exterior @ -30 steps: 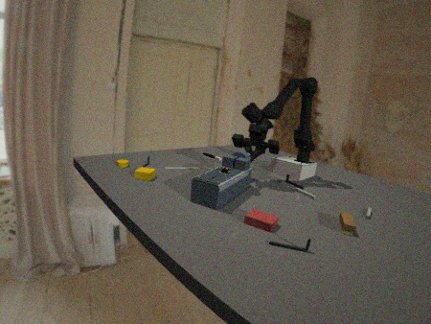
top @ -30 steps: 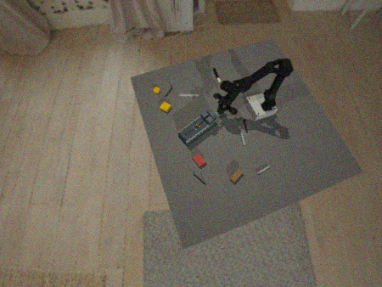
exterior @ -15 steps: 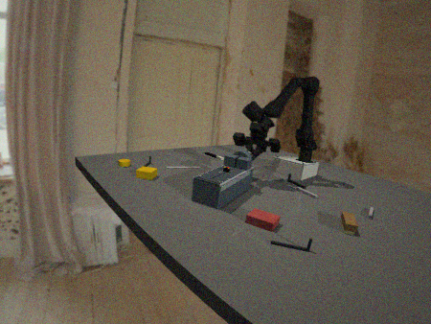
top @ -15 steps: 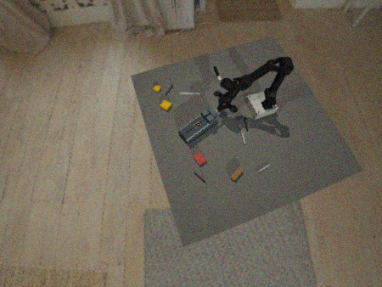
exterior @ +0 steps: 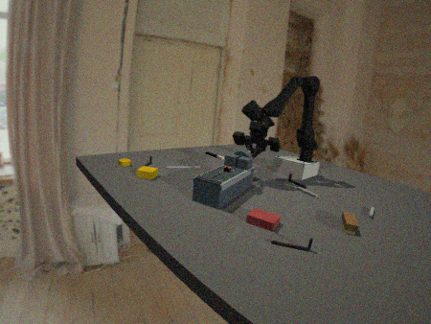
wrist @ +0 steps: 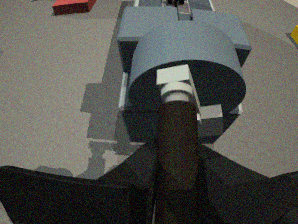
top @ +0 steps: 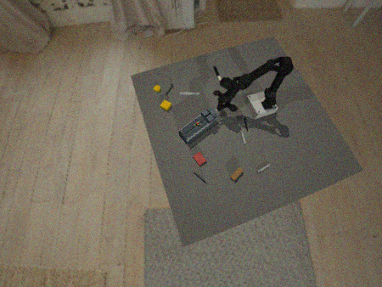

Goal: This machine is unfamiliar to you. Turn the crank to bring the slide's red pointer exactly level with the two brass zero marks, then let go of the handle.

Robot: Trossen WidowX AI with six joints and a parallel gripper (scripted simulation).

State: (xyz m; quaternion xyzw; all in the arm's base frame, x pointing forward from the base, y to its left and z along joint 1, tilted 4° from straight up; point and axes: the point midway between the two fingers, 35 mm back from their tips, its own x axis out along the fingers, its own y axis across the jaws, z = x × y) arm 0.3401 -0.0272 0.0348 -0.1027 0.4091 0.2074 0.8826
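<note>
Right now the red pointer is 150 mm ahead of my gripper tip, 60 mm to the left of it and 10 mm below it. Round my gripper tip: dark handle (10 mm behind, 10 mm to the right, 30 mm above); then yellow block (330 mm ahead, 170 mm to the right, 80 mm below); then red block (190 mm ahead, 280 mm to the left, 80 mm below).
</note>
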